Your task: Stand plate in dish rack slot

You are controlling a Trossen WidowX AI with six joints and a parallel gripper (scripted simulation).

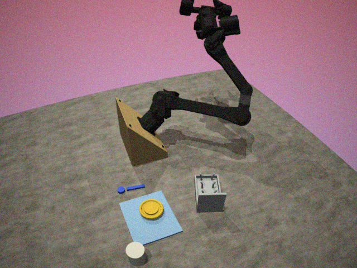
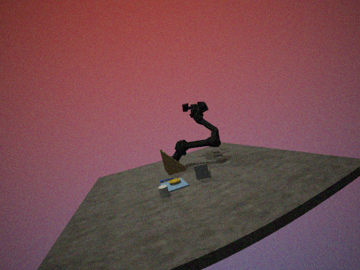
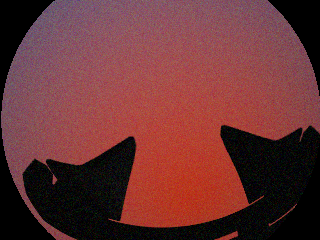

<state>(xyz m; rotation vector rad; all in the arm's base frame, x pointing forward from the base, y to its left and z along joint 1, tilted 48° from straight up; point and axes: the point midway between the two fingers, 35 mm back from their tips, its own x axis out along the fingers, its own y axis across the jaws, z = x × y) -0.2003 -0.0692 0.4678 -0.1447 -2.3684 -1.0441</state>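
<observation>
Right now my gripper tip is 50 cm short of the yellow plate, 44 cm above it and 40 cm to the left of it. From my gripper tip the other things lie so: blue spoon (46 cm below, 44 cm to the right, 39 cm ahead); then light blue mat (51 cm ahead, 46 cm below, 41 cm to the right); then grey dish rack (50 cm ahead, 44 cm below, 23 cm to the right).
</observation>
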